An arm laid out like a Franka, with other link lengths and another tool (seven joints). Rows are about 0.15 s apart.
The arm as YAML. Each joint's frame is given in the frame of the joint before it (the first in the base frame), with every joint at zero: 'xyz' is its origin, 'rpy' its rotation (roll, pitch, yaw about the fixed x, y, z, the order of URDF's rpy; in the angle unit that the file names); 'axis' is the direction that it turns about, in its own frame. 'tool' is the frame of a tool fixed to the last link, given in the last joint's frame.
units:
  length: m
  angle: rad
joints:
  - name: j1
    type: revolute
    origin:
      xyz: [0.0, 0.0, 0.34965]
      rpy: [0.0, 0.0, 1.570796]
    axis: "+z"
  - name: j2
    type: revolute
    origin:
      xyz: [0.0, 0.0, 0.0]
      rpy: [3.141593, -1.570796, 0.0]
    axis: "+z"
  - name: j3
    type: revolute
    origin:
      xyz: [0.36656, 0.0, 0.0]
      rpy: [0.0, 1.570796, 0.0]
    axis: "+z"
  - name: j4
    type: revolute
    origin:
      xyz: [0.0, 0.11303, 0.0]
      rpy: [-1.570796, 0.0, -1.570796]
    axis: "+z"
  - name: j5
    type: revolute
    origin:
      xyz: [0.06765, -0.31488, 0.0]
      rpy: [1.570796, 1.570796, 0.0]
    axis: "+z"
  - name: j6
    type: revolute
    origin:
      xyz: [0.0, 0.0, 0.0]
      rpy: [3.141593, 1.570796, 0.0]
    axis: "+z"
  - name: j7
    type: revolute
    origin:
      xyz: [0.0, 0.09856, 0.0]
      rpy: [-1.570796, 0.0, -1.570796]
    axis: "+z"
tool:
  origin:
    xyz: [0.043, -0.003, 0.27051]
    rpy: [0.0, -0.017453, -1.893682]
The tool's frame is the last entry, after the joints.
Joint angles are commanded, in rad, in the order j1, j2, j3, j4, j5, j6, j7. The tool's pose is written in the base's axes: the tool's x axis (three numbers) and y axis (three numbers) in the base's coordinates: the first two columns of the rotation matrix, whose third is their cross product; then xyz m. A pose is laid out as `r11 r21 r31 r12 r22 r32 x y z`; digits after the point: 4 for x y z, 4 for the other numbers.
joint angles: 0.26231, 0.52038, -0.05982, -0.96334, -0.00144, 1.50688, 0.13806
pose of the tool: 0.3852 -0.9227 0.0176 -0.9226 -0.3855 -0.0178 0.6345 0.1408 0.4375
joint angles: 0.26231, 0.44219, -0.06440, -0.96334, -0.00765, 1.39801, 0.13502
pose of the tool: 0.3807 -0.9246 0.0158 -0.9247 -0.3805 0.0131 0.5983 0.1282 0.4806
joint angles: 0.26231, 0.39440, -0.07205, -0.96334, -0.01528, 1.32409, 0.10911
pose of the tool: 0.3945 -0.9187 0.0173 -0.9184 -0.3936 0.0409 0.5733 0.1155 0.5057
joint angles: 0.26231, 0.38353, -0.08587, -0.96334, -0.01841, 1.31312, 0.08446
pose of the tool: 0.4043 -0.9143 0.0236 -0.9142 -0.4031 0.0432 0.5703 0.1061 0.5118
